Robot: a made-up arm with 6 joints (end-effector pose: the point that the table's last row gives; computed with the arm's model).
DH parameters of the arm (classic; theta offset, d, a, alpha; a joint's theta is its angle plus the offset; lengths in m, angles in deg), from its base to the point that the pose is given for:
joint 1: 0 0.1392 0 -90
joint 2: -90 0 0.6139 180
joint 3: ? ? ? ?
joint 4: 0 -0.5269 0 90
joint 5: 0 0.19 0 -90
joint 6: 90 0 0 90
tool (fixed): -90 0 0 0
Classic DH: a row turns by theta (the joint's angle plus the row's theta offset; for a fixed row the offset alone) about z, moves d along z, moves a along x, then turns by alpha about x.
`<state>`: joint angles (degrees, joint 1 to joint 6).
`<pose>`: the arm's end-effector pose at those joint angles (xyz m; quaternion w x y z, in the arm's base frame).
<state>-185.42 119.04 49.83 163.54 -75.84 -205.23</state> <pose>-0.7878 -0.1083 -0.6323 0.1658 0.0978 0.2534 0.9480</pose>
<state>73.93 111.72 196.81 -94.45 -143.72 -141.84</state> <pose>0.2084 0.7768 0.4208 0.4412 -0.0773 0.8685 0.2123</pose>
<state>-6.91 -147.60 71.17 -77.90 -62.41 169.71</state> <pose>-0.8547 0.0635 -0.5642 0.5121 0.2299 0.4527 0.6927</pose>
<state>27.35 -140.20 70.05 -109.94 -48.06 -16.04</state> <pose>-0.8630 -0.3734 -0.4436 0.0118 0.3736 0.5777 -0.7257</pose>
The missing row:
joint 3: 0 0 0 -90
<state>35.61 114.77 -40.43 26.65 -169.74 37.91</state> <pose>0.1923 -0.0712 -0.4164 0.9269 0.0066 -0.2990 0.2267</pose>
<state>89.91 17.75 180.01 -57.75 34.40 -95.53</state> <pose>0.1010 -0.2659 1.0375 0.8308 -0.2191 0.1504 -0.4890</pose>
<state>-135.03 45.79 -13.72 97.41 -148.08 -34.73</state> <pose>-0.5980 -0.6320 0.2088 0.6354 -0.2062 -0.6918 0.2742</pose>
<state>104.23 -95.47 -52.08 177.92 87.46 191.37</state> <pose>-0.1268 -0.2725 0.4477 0.5245 -0.3451 0.1617 0.7614</pose>
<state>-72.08 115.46 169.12 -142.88 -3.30 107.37</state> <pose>0.4392 -0.8657 0.2318 0.7742 -0.0501 -0.5132 -0.3672</pose>
